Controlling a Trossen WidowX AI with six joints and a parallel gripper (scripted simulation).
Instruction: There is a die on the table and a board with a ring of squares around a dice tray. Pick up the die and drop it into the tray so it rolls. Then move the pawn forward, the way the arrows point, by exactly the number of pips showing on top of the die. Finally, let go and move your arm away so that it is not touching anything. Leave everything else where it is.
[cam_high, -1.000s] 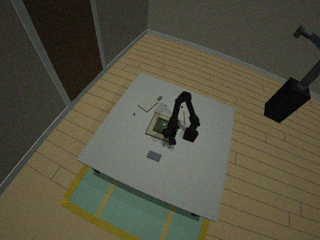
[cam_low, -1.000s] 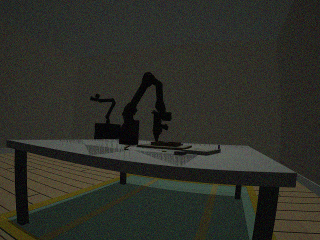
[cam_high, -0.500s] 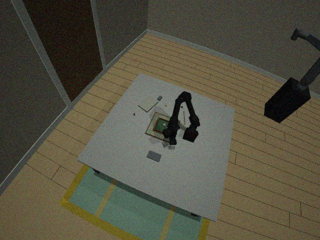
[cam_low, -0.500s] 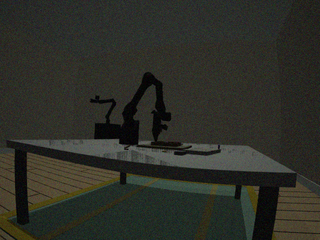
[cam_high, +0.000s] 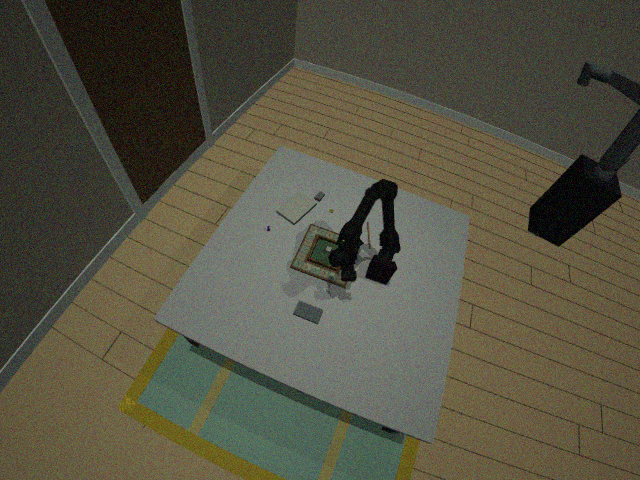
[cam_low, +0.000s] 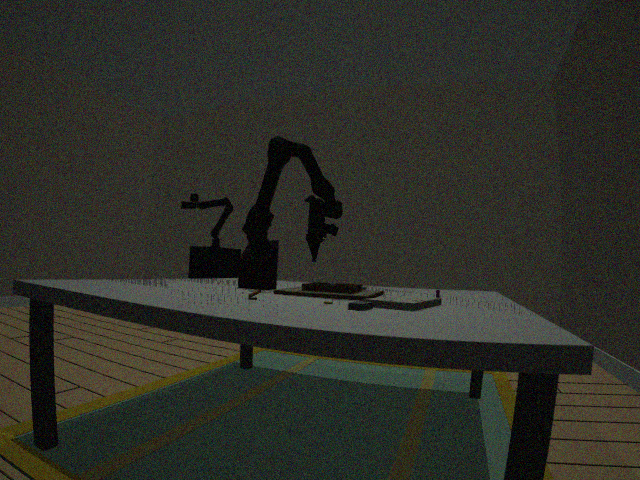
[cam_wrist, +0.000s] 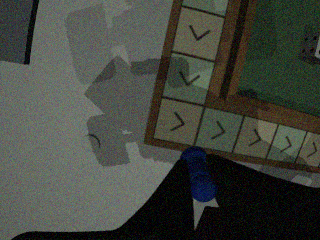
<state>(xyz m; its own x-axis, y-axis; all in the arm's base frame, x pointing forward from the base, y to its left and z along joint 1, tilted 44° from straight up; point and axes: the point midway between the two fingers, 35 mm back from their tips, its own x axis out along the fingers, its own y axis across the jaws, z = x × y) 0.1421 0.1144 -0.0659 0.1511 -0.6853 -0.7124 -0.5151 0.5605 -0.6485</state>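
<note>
The white die is 120 mm ahead of my gripper tip, 110 mm to the right of it and 90 mm below it. Also, from my gripper tip: flat grey plate (50 mm ahead, 220 mm to the left, 110 mm below); blue pawn (10 mm above); green dice tray (120 mm ahead, 100 mm to the right, 110 mm below).
</note>
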